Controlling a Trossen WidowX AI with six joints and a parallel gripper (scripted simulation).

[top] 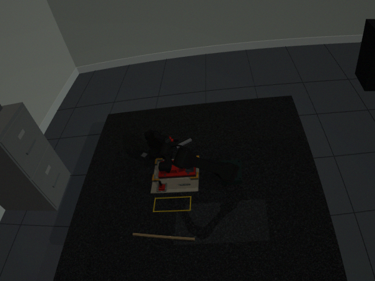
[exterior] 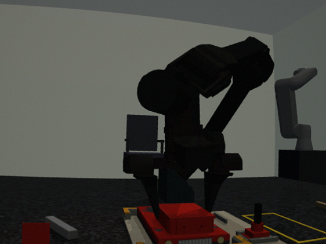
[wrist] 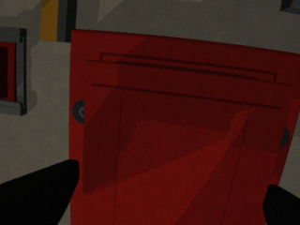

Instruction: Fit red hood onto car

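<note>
The red hood lies right at my gripper tip. The rest, counted from my gripper tip: grey engine block: 1 cm to the left, 1 cm below; then orange-cornered jig: 3 cm behind, 2 cm to the left, 3 cm below; then black wheel: 9 cm ahead, 16 cm to the right, 3 cm below.
</note>
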